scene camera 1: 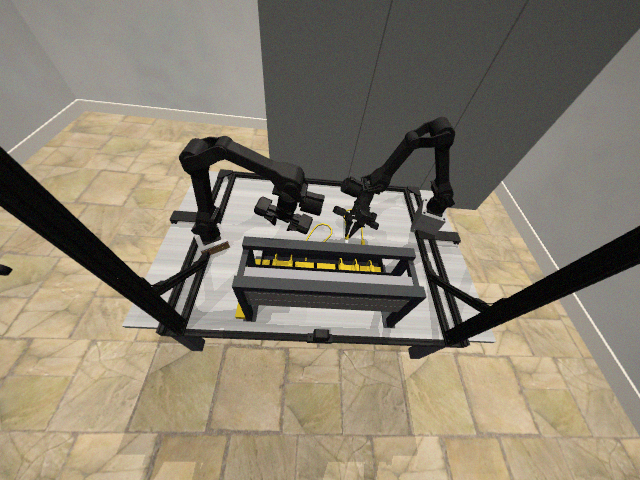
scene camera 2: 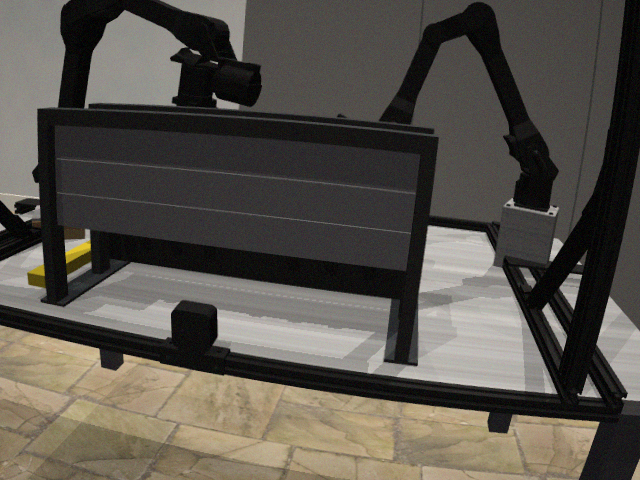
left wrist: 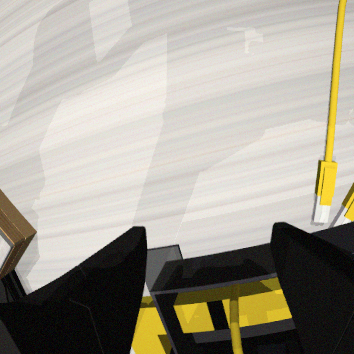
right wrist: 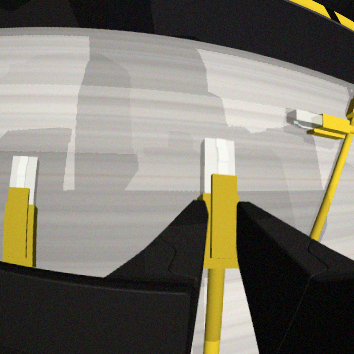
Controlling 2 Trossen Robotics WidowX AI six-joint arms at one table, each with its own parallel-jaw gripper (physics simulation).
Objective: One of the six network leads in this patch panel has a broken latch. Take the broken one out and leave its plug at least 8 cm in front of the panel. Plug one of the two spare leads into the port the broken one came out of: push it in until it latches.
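Places are measured from the left arm's base along level axes (x ahead, y left, z up), in centimetres.
Pixels of known places: left gripper, fingertip midpoint: (scene camera 1: 281, 227) (left wrist: 209, 236); right gripper, fingertip midpoint: (scene camera 1: 347, 237) (right wrist: 219, 212); left arm's base at its link origin: (scene camera 1: 210, 236); right arm's base at its link origin: (scene camera 1: 434, 209) (scene camera 2: 532, 206).
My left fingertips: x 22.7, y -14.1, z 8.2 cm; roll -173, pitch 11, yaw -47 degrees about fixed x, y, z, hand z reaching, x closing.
For each thing: its middle in the pictures, then the offset to it from my left fingertips. "pt": a spot on its surface instead.
- dark patch panel at the middle of its body: (scene camera 2: 241, 208) (scene camera 1: 325, 272) dy -23.4, dx +4.0, dz +0.5 cm
- second plug at the middle of its body: (right wrist: 20, 209) dy -15.1, dx +29.9, dz -12.0 cm
- small black box at a spot on its surface: (scene camera 2: 193, 322) (scene camera 1: 322, 338) pt dy -38.5, dx -5.4, dz -8.5 cm
- yellow cable loop at a spot on its surface: (scene camera 1: 321, 224) pt dy +2.5, dx +20.2, dz -12.2 cm
The dark patch panel (scene camera 1: 328, 243) (scene camera 2: 232, 178) stands on the table, with a row of yellow lead parts (scene camera 1: 282, 262) in it. My right gripper (right wrist: 219, 212) (scene camera 1: 349, 235) is shut on the yellow body of a plug (right wrist: 223, 220), whose clear tip points toward the panel; its lead runs back between the fingers. A second plug (right wrist: 20, 220) lies to its left in the right wrist view, pointing the same way. A third (right wrist: 332, 123) lies sideways at the right. Their latches cannot be made out. My left gripper (left wrist: 209, 236) (scene camera 1: 283, 215) is half open and empty, above the panel's left end.
A brown-edged block (scene camera 1: 214, 248) (left wrist: 17, 232) sits by the left arm's base. A yellow bar (scene camera 1: 240, 311) (scene camera 2: 62, 264) lies at the panel's left foot. A small black box (scene camera 1: 321, 334) (scene camera 2: 193, 322) is on the frame rail. A yellow cable loop (scene camera 1: 321, 225) rises between the grippers.
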